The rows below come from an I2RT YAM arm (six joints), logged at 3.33 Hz.
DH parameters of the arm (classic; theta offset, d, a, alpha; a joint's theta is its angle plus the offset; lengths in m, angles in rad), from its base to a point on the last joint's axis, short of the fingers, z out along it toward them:
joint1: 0 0.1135 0.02 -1.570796
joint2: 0 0 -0.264 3.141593
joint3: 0.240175 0 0.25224 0
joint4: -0.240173 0 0.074 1.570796
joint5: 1.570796 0 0 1.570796
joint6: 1.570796 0.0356 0 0
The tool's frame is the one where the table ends.
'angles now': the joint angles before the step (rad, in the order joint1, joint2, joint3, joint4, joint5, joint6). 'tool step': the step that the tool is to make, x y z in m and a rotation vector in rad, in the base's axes. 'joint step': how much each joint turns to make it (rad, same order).
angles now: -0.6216, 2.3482, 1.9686, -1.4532, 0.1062, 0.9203
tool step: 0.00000, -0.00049, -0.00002, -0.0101, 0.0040, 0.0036
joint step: 0.0000, -0.0001, -0.0001, 0.0027, 0.0111, -0.0008
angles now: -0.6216, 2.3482, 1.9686, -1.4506, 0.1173, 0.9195
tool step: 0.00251, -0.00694, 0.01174, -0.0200, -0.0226, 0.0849
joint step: -0.0076, 0.0011, 0.0526, -0.0098, 0.0248, -0.0900
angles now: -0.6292, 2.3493, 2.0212, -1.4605, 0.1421, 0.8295
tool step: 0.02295, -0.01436, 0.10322, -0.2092, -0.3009, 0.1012
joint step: 0.0038, -0.0118, 0.3991, -0.0305, -0.0045, -0.0980
